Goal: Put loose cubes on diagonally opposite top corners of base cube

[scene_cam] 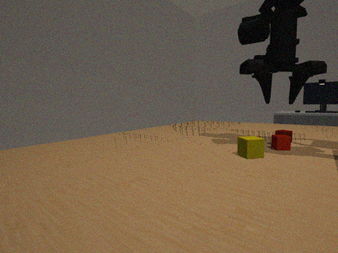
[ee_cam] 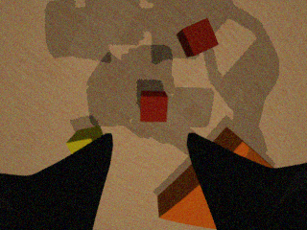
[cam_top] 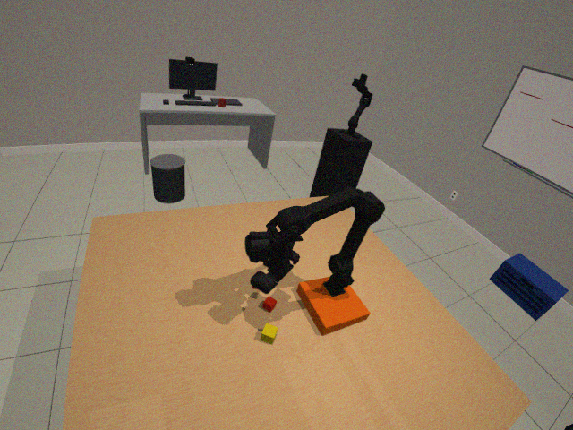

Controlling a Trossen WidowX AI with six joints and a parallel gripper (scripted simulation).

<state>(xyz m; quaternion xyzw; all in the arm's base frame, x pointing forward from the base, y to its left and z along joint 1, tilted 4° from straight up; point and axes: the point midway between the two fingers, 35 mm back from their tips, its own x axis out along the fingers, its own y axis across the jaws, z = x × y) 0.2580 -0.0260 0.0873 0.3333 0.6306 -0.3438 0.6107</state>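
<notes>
The yellow base cube is 4 cm ahead of my gripper tip, 10 cm to the left of it and 9 cm below it. The rest, counted from my gripper tip: red cube: 10 cm to the right, 9 cm below.
</notes>
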